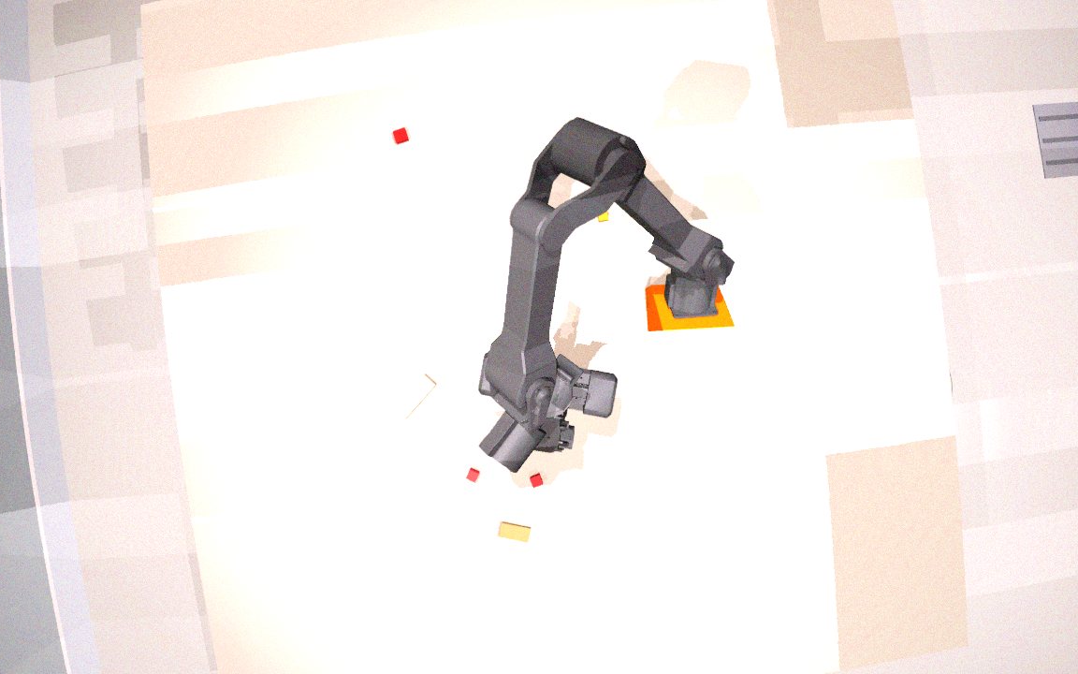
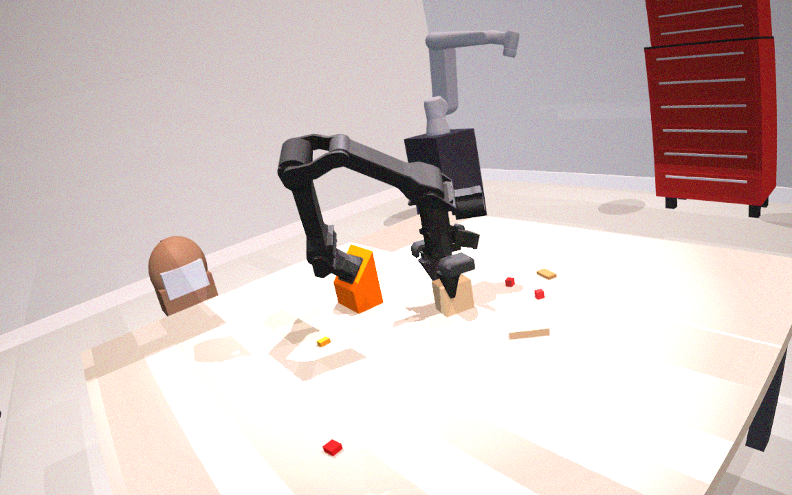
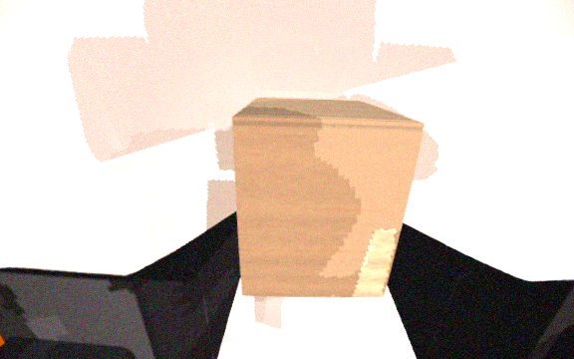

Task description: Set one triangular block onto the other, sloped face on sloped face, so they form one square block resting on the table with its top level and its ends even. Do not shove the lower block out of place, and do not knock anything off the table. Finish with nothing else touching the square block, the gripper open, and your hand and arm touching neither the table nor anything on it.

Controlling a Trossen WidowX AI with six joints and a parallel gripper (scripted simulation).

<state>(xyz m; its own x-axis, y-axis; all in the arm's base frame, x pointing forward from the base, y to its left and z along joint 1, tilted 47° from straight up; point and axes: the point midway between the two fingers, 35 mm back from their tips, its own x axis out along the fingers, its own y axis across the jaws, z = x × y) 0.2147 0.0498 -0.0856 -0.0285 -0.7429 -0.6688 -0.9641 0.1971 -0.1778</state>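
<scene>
Now: the wooden triangular block 1 cm ahead of my gripper tip, 3 cm to the left of it and 2 cm below it. Also, from my gripper tip: flat wooden plank 21 cm ahead, 1 cm to the left, 3 cm below; yellow piece 11 cm behind, 25 cm to the right, 3 cm below; red cube 20 cm ahead, 41 cm to the right, 3 cm below.
</scene>
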